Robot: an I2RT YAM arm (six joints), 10 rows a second.
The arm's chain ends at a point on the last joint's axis. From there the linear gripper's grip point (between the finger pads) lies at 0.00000 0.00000 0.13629 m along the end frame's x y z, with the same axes.
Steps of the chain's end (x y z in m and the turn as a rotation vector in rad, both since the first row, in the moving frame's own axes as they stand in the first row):
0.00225, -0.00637, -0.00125, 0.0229, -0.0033, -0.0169
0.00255, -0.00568, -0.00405, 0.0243, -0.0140, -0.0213
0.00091, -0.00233, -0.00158, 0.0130, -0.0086, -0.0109
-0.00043, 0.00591, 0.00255, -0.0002, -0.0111, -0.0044
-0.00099, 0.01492, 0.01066, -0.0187, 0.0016, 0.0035
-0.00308, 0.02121, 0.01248, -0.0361, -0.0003, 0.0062
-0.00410, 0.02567, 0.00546, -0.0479, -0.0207, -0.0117
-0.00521, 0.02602, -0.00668, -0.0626, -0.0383, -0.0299
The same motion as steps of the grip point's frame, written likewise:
0.00177, -0.00949, -0.00129, 0.0229, -0.0033, -0.0169
0.00061, -0.00897, -0.00410, 0.0243, -0.0140, -0.0213
-0.00027, -0.00410, -0.00160, 0.0130, -0.0086, -0.0109
-0.00194, 0.00594, 0.00254, -0.0002, -0.0111, -0.0044
-0.00078, 0.01747, 0.01064, -0.0187, 0.0016, 0.0035
-0.00314, 0.02613, 0.01239, -0.0361, -0.0003, 0.0062
-0.00688, 0.03221, 0.00527, -0.0479, -0.0207, -0.0117
-0.01030, 0.03462, -0.00705, -0.0626, -0.0383, -0.0299

